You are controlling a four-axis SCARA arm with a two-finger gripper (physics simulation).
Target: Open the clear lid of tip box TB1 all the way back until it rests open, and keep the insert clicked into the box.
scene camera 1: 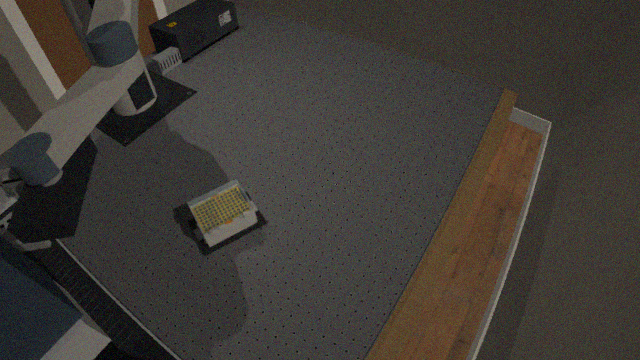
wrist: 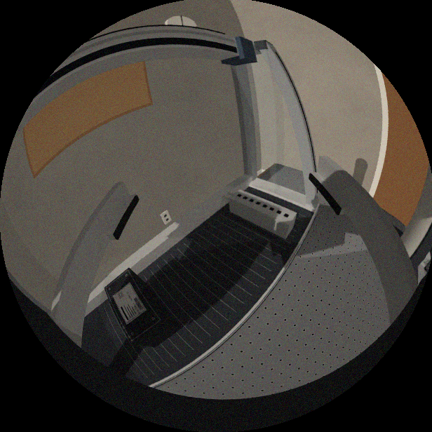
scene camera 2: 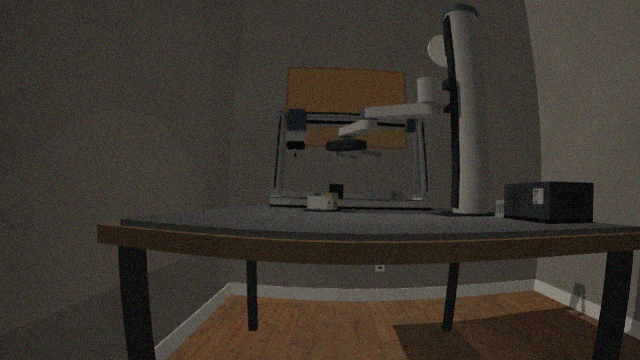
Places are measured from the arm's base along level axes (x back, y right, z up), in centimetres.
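Pixels of known places: gripper, fingertip midpoint: (scene camera 2: 367,155); arm's base at its link origin: (scene camera 1: 137,105).
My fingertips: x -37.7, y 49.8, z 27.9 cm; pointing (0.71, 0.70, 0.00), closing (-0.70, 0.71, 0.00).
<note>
Ahead of a thing's pixels: the offset from my fingertips to its middle.
Tip box TB1 @(dx -21.1, dy -32.8, dz -22.7 cm) (scene camera 1: 231,231) (scene camera 2: 320,202) is a small white box on the grey perforated table. Its yellow gridded insert @(dx -21.1, dy -32.8, dz -20.1 cm) (scene camera 1: 221,207) sits level inside the box in scene camera 1. A small orange patch shows at one side. The clear lid is hard to make out; no raised lid stands out in either scene view, and its exact position cannot be told. My gripper (scene camera 2: 358,154) (wrist: 220,172) is open and empty, its two fingers wide apart, high above the table and well away from the box, towards the gantry. The box does not show in the wrist view.
A metal gantry frame (scene camera 2: 426,165) stands along the far side in scene camera 2, with a dark slatted bed (wrist: 210,280) and a grey slotted block (wrist: 260,212) below my gripper. A black case (scene camera 1: 195,30) (scene camera 2: 570,202) stands by the arm's column (scene camera 2: 470,115).
</note>
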